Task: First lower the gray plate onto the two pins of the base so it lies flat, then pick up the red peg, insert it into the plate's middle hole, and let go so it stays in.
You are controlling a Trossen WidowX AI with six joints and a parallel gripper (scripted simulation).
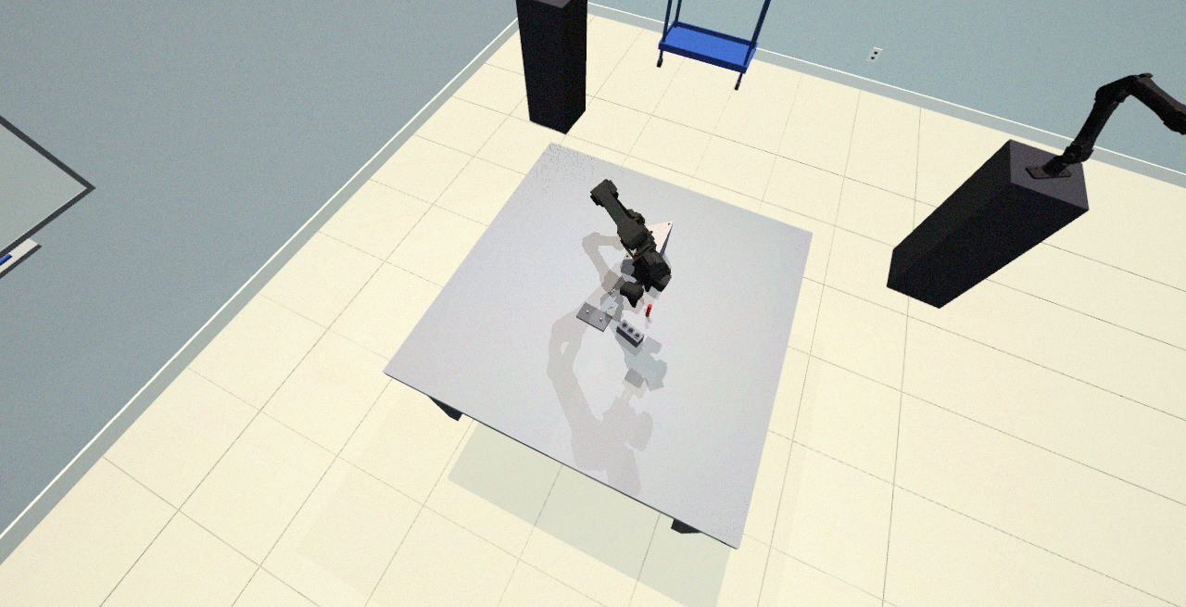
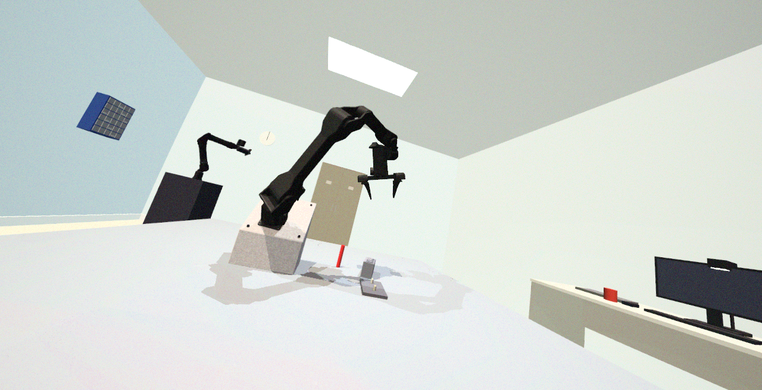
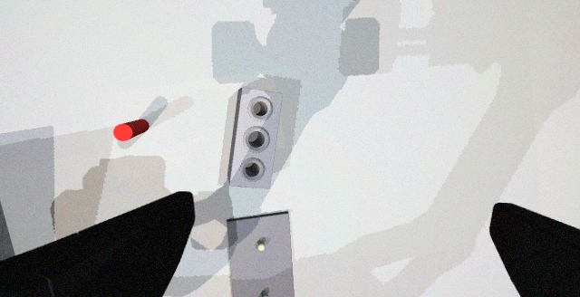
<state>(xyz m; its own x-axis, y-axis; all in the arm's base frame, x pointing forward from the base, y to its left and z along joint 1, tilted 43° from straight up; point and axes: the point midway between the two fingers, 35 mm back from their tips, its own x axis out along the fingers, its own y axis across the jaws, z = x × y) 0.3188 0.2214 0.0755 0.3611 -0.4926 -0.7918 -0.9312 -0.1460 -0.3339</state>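
Right now the gray plate is 250 mm below my gripper tip and 10 mm ahead of it. Also, from my gripper tip: dark base (280 mm below, 160 mm to the right); red peg (250 mm below, 100 mm behind, 20 mm to the left).
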